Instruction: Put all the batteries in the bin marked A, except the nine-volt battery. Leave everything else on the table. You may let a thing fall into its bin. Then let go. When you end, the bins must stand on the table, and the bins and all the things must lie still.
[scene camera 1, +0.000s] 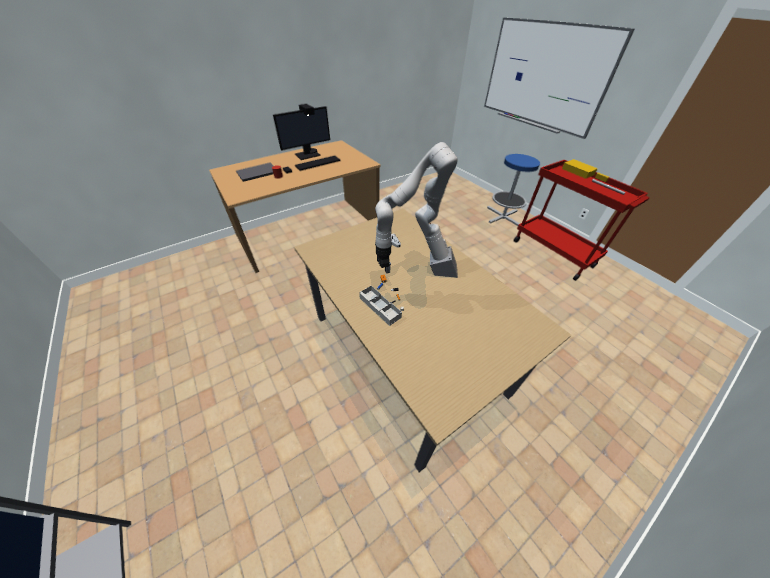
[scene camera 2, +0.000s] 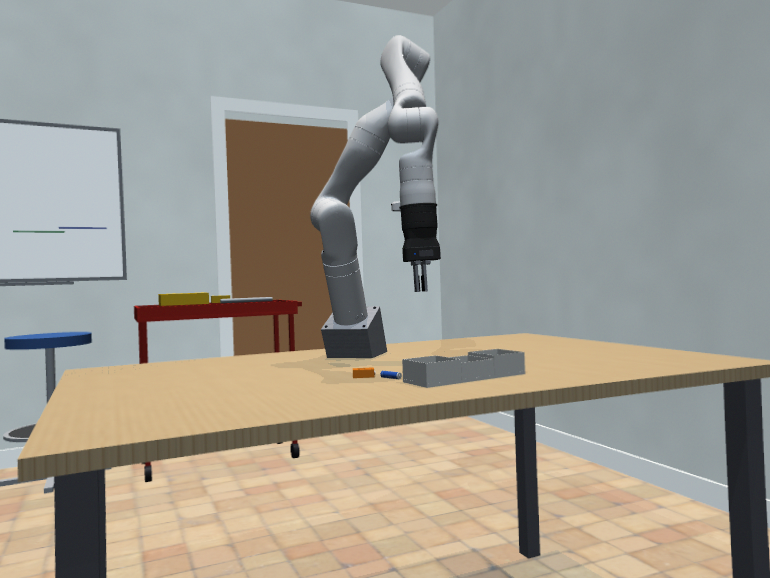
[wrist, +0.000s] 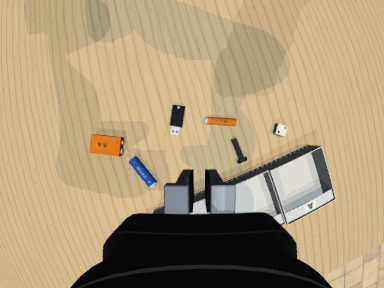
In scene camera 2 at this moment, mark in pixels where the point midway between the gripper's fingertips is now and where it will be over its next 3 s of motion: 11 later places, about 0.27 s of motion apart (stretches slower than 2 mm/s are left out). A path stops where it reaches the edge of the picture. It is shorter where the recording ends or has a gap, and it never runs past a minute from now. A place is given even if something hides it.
The gripper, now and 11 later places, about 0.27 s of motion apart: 421, 291; 430, 310; 436, 330; 433, 340; 430, 343; 429, 343; 430, 343; 429, 343; 430, 345; 431, 353; 432, 363; 431, 372
